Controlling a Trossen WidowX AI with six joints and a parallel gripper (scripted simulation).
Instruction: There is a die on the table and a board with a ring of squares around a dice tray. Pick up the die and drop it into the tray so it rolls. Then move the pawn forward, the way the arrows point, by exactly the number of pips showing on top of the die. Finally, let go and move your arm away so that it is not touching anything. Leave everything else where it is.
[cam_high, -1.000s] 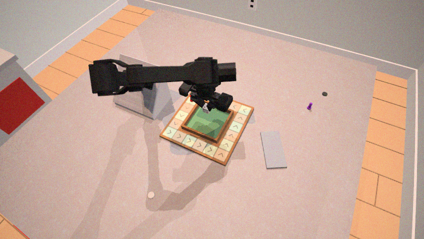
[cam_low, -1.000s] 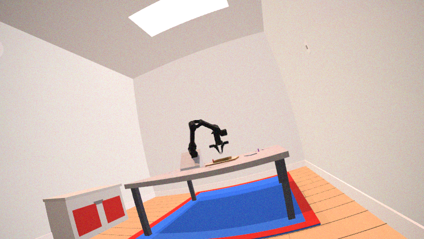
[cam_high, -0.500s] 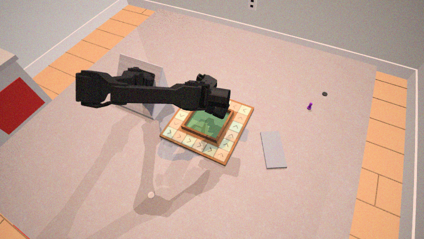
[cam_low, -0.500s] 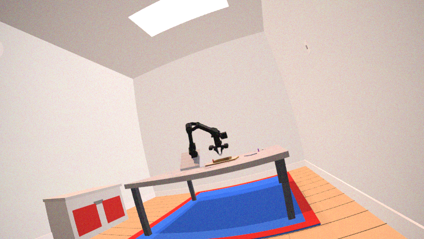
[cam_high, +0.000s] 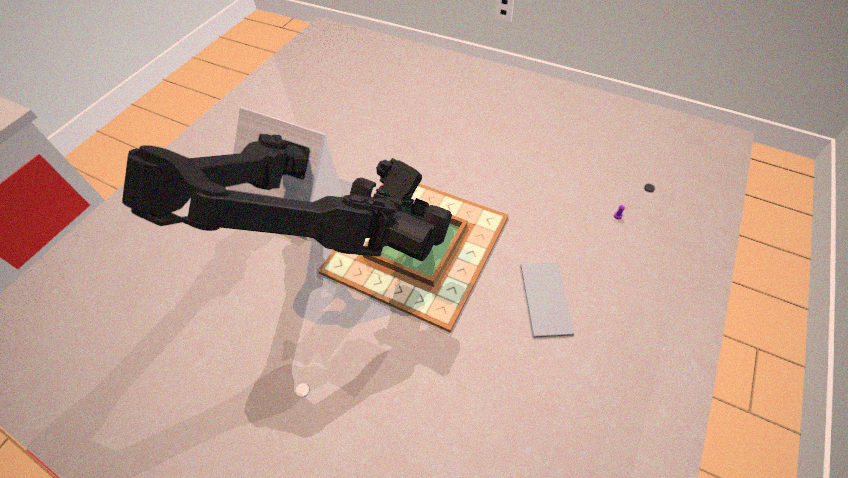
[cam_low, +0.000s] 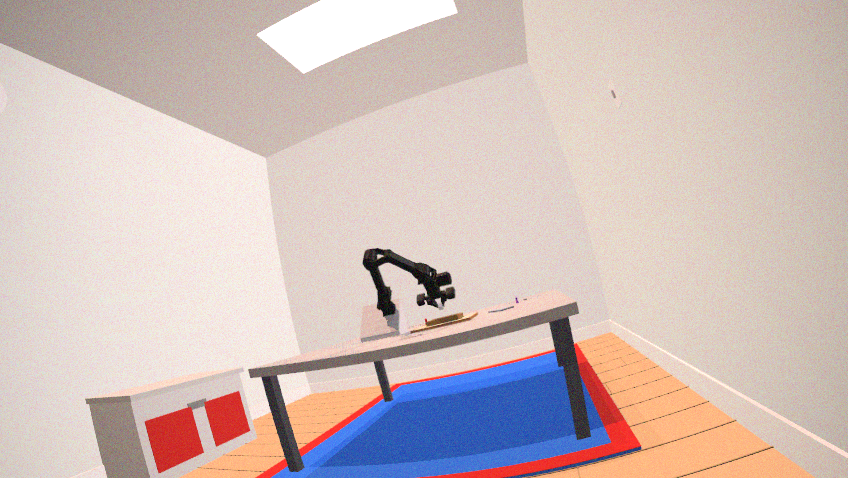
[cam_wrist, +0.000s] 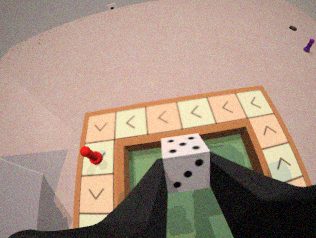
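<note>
Now: gripper tip right at the white die. The rest, counted from my gripper tip: red pawn: 10 cm behind, 4 cm to the left, 6 cm below; grey flat card: 29 cm ahead, 4 cm to the right, 8 cm below; dice tray: 1 cm ahead, 3 cm to the right, 8 cm below.
</note>
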